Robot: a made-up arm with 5 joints.
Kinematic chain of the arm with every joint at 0, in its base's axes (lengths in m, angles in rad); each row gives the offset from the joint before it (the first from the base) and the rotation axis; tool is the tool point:
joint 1: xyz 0 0 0.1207 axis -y
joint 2: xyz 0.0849 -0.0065 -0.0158 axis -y
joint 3: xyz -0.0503 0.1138 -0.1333 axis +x
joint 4: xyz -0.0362 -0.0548 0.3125 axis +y
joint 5: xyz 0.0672 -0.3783 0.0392 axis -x
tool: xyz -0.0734 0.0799 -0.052
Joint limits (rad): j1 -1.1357..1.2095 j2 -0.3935..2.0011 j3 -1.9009..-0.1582 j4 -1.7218..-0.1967 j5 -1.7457..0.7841
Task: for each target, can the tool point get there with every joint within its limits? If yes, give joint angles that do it. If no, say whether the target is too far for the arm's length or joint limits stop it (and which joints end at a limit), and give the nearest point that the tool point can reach.
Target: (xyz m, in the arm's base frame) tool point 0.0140 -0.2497 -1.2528
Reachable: no: too far | nearest point 0.0042 -0.0367 -0.2894 | short by 0.987 m
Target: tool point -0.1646 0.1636 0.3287
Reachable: yes | joints -0.6213 1.0223 -0.9195 -0.4310 -0.3913
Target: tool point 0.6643 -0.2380 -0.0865
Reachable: no: joint limits stop it (at a limit: joint 1, joint 2, joint 4, joint 5) | nearest point 0.4201 -0.1335 0.1711 | short by 0.370 m
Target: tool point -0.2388 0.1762 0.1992
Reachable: yes | joints -0.0576 1.0298 -0.9850 -1.3371 -0.2910
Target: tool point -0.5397 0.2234 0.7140
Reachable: no: joint limits stop it (at a limit: joint 2, joint 4, joint 5) | nearest point -0.3161 0.1814 0.4682 | short by 0.335 m
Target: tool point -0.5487 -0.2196 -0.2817
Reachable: no: joint limits stop it (at a limit: joint 2, joint 5) | nearest point -0.3123 -0.1164 -0.1084 | short by 0.311 m
